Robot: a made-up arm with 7 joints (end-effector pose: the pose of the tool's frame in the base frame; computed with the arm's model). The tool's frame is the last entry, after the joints. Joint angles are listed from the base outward.
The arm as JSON. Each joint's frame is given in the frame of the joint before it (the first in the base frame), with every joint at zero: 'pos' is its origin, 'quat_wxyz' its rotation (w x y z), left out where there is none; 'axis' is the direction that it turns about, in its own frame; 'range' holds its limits. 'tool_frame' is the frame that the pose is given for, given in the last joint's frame.
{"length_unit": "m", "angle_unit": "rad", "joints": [
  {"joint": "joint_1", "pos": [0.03, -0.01, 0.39], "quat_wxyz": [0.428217, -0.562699, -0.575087, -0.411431], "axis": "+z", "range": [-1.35, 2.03]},
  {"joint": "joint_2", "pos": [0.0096, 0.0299, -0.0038], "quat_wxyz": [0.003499, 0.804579, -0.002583, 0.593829], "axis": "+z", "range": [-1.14, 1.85]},
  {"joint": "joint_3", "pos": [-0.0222, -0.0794, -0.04], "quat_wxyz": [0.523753, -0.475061, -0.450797, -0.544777], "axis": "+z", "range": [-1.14, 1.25]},
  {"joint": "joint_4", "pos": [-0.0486, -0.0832, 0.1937], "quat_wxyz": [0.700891, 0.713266, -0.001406, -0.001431], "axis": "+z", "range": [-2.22, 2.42]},
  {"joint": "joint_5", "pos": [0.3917, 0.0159, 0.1], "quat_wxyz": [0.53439, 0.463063, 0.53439, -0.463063], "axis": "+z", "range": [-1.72, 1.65]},
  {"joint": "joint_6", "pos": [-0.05, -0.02, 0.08], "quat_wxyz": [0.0, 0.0, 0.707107, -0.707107], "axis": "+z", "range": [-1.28, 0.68]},
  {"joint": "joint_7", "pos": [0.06, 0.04, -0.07], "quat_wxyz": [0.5, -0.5, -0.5, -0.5], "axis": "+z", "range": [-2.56, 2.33]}
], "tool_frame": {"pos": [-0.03, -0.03, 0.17], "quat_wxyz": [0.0, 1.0, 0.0, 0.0]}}
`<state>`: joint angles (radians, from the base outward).
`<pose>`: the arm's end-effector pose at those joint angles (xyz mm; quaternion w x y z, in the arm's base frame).
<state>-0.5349 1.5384 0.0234 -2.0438 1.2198 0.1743 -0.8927</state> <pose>353.9 271.2 455.9 0.3648 0.2583 0.8720 -0.1994</pose>
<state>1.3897 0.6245 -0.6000 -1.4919 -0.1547 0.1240 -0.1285</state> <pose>39.1 -181.0 -52.1 0.5506 -0.1258 -0.7596 -0.3225</pose>
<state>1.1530 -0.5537 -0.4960 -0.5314 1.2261 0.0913 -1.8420</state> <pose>-71.8 -231.5 702.0 0.2393 0.8676 -0.4359 -0.0012</pose>
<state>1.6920 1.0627 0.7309 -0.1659 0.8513 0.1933 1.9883</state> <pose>380.4 -202.8 473.0 0.1701 -0.7110 0.6513 0.2034</pose>
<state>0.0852 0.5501 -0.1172 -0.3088 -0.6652 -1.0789 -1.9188</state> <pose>457.5 -309.8 817.4 0.1582 -0.1226 -0.8764 -0.4381</pose>
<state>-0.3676 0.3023 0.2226 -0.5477 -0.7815 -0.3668 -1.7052</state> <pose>84.1 -121.2 967.2 0.4247 0.0820 0.8617 0.2653</pose>
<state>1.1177 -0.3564 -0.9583 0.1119 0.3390 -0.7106 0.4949</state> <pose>-342.1 -245.6 726.1 0.5973 0.3050 0.7337 -0.1091</pose>
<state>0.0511 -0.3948 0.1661 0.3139 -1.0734 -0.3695 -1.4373</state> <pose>-286.8 -2.5 951.4 0.6728 0.1409 0.7260 -0.0182</pose>
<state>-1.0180 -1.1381 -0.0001 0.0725 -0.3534 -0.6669 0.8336</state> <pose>-538.1 -152.8 330.1 0.7888 -0.0850 0.3985 -0.4601</pose>
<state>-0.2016 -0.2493 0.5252 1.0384 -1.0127 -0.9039 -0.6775</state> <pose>-660.7 6.7 664.1 0.6944 -0.4475 0.4887 -0.2805</pose>
